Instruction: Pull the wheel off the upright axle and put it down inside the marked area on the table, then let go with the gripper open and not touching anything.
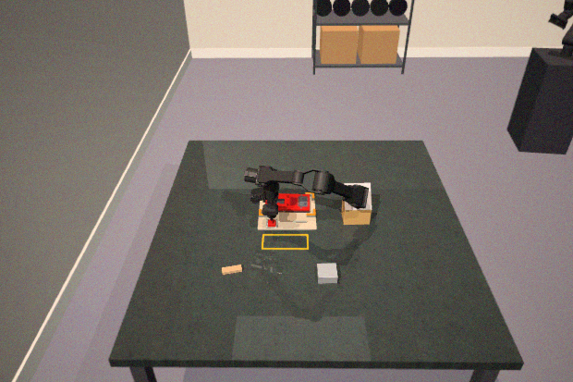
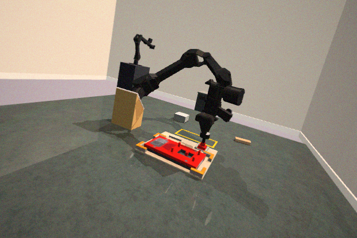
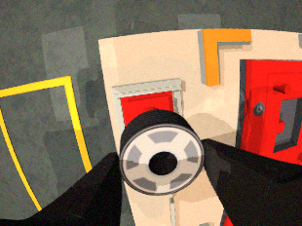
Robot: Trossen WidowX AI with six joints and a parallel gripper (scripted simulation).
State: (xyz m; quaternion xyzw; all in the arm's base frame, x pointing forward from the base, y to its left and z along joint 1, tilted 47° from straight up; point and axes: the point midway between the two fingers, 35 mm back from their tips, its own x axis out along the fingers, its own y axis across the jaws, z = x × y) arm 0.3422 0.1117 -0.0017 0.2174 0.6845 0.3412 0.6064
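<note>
The upright axle lies 3 cm below my gripper tip. The rest, counted from my gripper tip: small wooden block: 27 cm to the left, 11 cm ahead, 6 cm below; grey block: 25 cm to the left, 25 cm behind, 5 cm below; wheel: right at my gripper tip.
</note>
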